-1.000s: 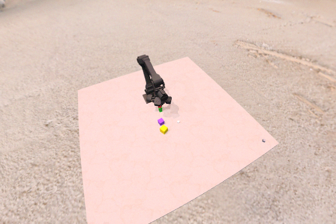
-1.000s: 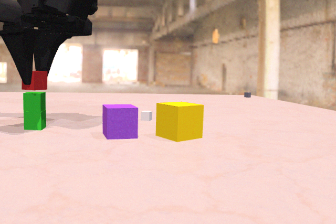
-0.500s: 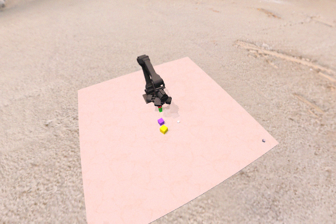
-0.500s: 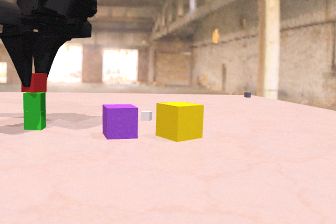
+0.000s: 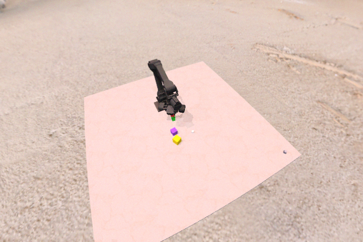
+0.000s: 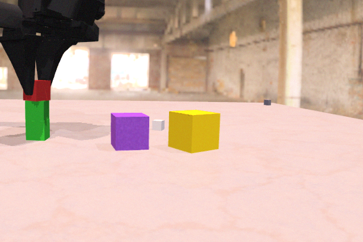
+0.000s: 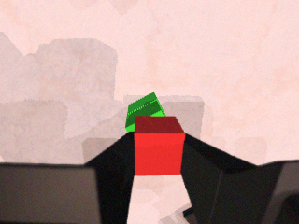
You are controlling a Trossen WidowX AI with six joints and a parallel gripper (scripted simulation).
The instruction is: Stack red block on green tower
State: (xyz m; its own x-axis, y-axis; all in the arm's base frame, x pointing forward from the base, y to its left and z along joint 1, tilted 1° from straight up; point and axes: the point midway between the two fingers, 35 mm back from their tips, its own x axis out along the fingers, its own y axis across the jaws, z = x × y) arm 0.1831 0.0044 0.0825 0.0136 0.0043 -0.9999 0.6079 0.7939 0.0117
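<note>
The red block lies 1 cm above my gripper tip. Also, from my gripper tip: purple cube (11 cm ahead, 5 cm to the right, 4 cm below); then small white cube (17 cm ahead, 7 cm to the left, 5 cm below); then yellow cube (19 cm ahead, 6 cm to the right, 4 cm below).
</note>
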